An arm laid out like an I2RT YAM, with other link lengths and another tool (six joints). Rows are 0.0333 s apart.
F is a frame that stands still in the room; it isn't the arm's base.
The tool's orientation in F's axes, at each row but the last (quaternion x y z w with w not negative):
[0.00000, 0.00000, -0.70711, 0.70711]
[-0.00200, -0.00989, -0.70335, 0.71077]
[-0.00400, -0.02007, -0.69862, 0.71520]
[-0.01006, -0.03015, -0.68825, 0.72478]
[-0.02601, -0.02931, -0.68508, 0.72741]
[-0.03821, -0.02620, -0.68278, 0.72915]
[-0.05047, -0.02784, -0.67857, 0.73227]
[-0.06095, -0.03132, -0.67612, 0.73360]
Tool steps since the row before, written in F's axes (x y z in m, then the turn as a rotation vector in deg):
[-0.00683, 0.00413, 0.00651, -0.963, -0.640, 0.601]
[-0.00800, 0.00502, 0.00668, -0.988, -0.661, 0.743]
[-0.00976, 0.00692, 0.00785, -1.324, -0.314, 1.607]
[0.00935, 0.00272, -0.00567, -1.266, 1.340, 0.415]
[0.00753, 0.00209, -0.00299, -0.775, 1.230, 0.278]
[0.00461, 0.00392, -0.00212, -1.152, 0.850, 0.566]
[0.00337, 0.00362, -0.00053, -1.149, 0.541, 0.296]
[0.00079, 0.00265, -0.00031, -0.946, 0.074, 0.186]
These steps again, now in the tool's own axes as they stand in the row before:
[-0.00413, -0.00683, 0.00651, 0.640, -0.963, 0.601]
[-0.00499, -0.00787, 0.00685, 0.663, -0.987, 0.743]
[-0.00687, -0.00941, 0.00830, 0.338, -1.295, 1.626]
[-0.00256, 0.00932, -0.00579, -1.376, -1.182, 0.527]
[-0.00187, 0.00763, -0.00287, -1.248, -0.699, 0.379]
[-0.00378, 0.00490, -0.00169, -0.870, -1.106, 0.625]
[-0.00338, 0.00365, -0.00003, -0.593, -1.116, 0.323]
[-0.00259, 0.00101, 0.00007, -0.128, -0.945, 0.160]

